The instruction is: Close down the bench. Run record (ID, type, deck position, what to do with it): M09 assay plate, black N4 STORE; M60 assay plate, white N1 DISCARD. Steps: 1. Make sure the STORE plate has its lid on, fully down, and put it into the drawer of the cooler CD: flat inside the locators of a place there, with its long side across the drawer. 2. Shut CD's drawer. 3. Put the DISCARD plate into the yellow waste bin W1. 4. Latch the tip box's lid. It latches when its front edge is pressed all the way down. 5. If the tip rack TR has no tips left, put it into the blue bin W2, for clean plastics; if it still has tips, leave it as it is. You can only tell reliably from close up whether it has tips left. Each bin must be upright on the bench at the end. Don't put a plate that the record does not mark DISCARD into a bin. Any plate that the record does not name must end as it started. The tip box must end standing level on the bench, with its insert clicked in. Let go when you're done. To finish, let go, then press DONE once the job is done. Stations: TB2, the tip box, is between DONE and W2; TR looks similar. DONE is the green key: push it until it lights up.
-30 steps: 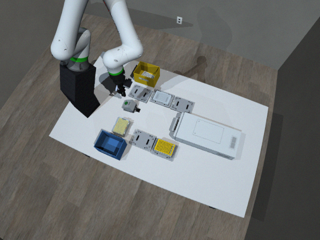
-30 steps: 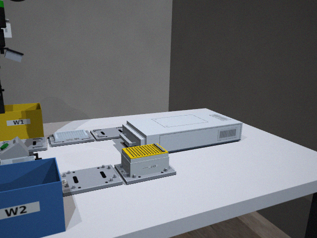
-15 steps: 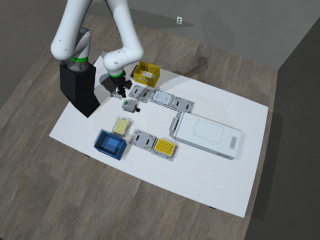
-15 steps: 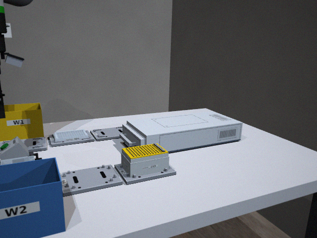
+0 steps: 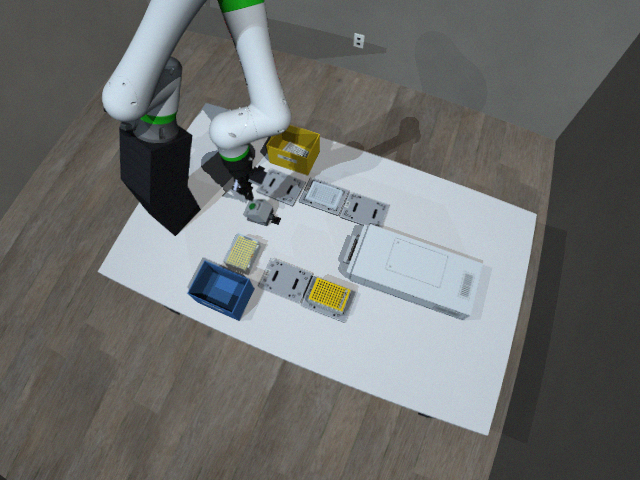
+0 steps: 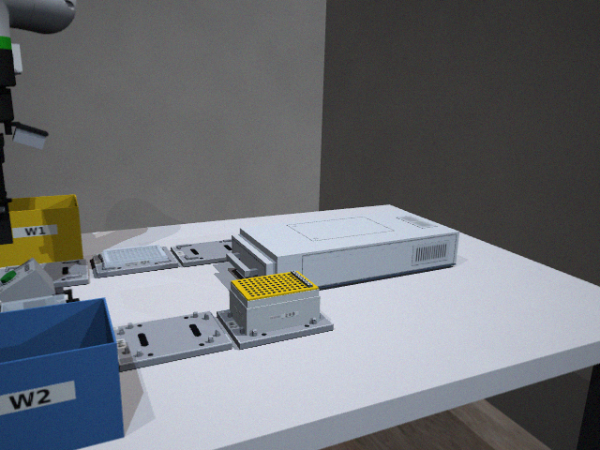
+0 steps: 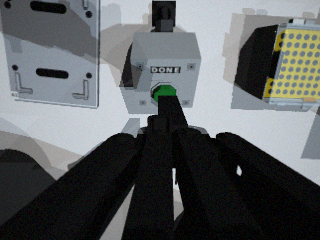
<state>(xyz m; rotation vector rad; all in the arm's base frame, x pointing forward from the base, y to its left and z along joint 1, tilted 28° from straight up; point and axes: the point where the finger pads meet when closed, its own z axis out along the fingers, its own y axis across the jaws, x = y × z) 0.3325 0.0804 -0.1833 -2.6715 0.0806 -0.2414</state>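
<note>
The green done key is 9 cm below my hand. From my hand the other things lie so: yellow insert: 3 cm ahead, 18 cm to the right, 11 cm below; then yellow bin W1: 6 cm ahead, 30 cm to the left, 12 cm below; then deck nest: 6 cm ahead, 14 cm to the left, 15 cm below.
</note>
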